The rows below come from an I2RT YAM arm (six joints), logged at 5 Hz.
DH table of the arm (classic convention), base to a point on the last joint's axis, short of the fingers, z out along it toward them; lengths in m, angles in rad. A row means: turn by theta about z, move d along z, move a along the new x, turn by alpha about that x. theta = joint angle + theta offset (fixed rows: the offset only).
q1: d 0.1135, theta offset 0, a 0.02, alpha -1.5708
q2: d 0, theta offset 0, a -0.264, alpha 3.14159
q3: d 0, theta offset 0.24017, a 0.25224, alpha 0
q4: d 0, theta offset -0.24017, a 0.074, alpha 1.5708
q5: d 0, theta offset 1.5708, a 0, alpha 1.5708
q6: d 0.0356, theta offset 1.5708, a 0, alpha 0
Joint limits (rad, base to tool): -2.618..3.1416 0..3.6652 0..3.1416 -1.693..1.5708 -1.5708..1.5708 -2.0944..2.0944
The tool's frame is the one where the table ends.
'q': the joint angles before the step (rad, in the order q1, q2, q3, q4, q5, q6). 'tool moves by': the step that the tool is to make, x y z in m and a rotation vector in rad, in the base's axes. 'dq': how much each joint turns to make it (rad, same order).
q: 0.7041, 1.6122, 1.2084, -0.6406, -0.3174, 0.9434
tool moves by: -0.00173, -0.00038, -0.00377, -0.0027, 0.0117, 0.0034
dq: 0.0019, 0.0000, -0.0132, 0.0030, -0.0055, 0.0016
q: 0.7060, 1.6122, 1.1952, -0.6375, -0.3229, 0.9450
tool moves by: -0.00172, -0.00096, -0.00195, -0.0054, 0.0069, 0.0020
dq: 0.0011, -0.0030, -0.0091, -0.0028, -0.0008, -0.0006
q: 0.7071, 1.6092, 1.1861, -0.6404, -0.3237, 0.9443
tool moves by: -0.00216, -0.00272, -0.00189, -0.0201, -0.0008, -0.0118
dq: 0.0000, -0.0083, -0.0131, -0.0068, 0.0195, 0.0029
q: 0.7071, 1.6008, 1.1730, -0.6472, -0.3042, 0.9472
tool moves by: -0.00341, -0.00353, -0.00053, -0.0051, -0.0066, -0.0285
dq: 0.0008, -0.0212, -0.0248, 0.0118, 0.0212, 0.0228
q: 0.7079, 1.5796, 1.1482, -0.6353, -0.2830, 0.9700
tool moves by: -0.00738, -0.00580, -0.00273, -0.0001, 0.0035, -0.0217
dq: 0.0023, -0.0348, -0.0460, 0.0147, 0.0097, 0.0230
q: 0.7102, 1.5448, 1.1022, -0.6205, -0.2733, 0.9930
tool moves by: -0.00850, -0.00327, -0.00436, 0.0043, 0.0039, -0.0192
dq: 0.0112, -0.0315, -0.0492, 0.0256, 0.0098, 0.0304
